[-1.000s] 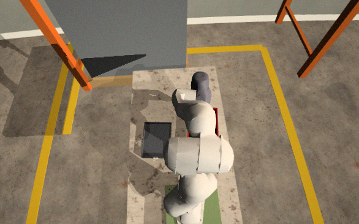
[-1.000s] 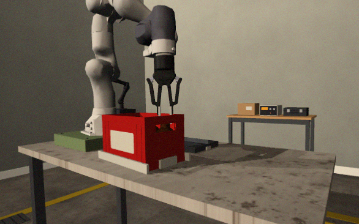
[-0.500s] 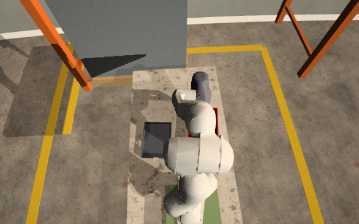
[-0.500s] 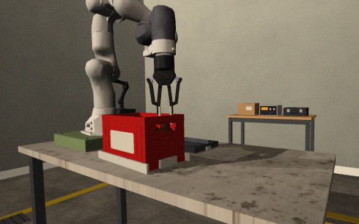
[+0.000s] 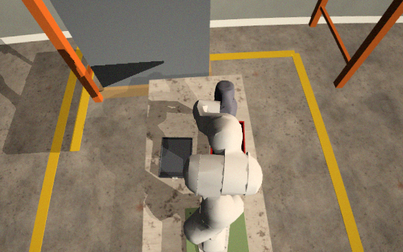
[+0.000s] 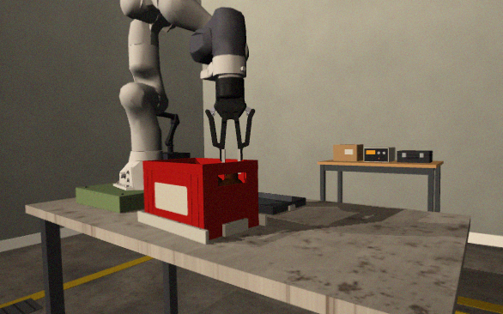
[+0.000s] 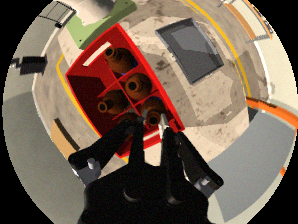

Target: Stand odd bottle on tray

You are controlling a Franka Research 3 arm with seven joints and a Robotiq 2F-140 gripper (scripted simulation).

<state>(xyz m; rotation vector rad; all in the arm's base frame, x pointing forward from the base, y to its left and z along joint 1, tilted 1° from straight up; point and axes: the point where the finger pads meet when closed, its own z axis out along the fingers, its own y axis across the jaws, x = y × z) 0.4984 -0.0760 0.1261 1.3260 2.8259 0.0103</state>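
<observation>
Right now the red crate is 9 cm behind my hand, 3 cm to the right of it and 9 cm below it. Round my hand: dark tray (10 cm behind, 27 cm to the left, 16 cm below); then brown bottle (9 cm behind, 8 cm to the right, 9 cm below).
</observation>
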